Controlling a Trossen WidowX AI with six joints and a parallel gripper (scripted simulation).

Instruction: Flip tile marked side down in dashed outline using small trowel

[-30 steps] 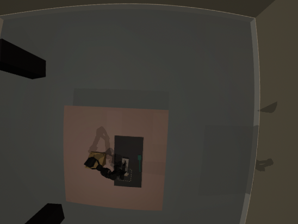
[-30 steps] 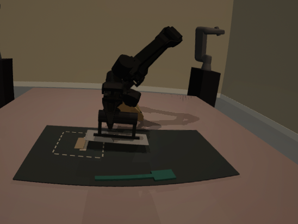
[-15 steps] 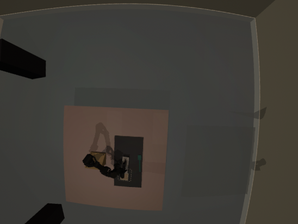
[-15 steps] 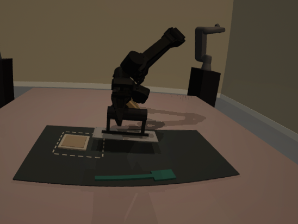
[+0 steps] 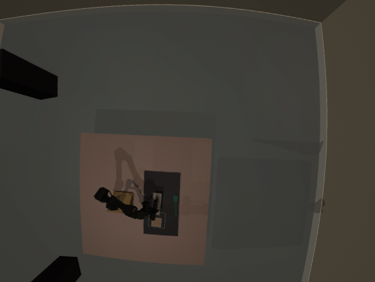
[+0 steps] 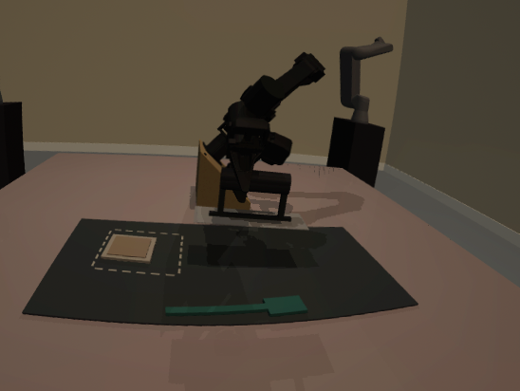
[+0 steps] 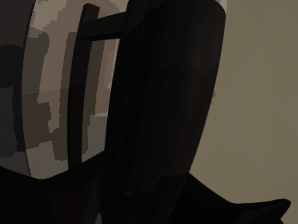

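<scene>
Right now my gripper tip is 20 mm to the left of the dark mat and 150 mm above it. Also, from my gripper tip: tile 60 mm behind, 200 mm to the right, 120 mm below; then green trowel 140 mm ahead, 20 mm to the right, 120 mm below.
</scene>
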